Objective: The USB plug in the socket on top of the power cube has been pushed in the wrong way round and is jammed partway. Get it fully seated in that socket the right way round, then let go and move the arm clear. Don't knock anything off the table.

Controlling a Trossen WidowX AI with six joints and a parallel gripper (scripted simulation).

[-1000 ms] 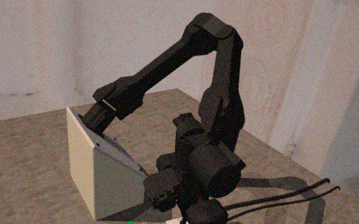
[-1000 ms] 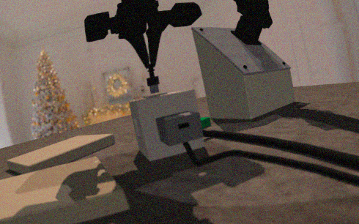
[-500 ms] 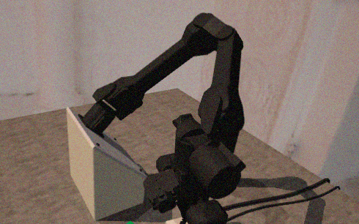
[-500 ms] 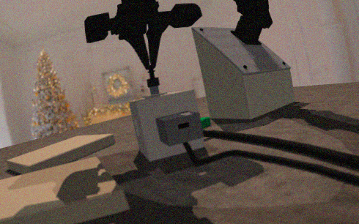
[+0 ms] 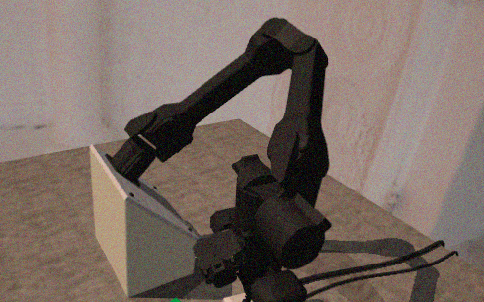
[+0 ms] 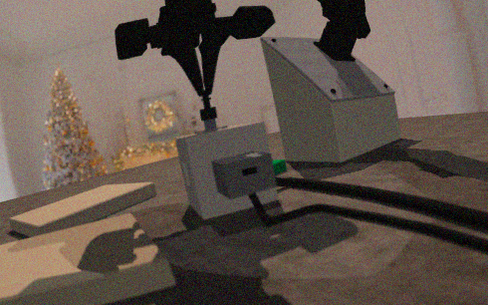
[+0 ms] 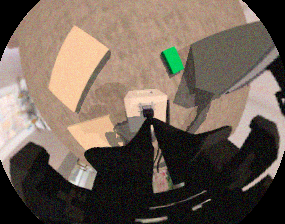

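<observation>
My gripper tip is now 20 mm above the black USB plug. From my gripper tip the other things lie so: green block 100 mm behind, 80 mm to the right, 110 mm below.
</observation>
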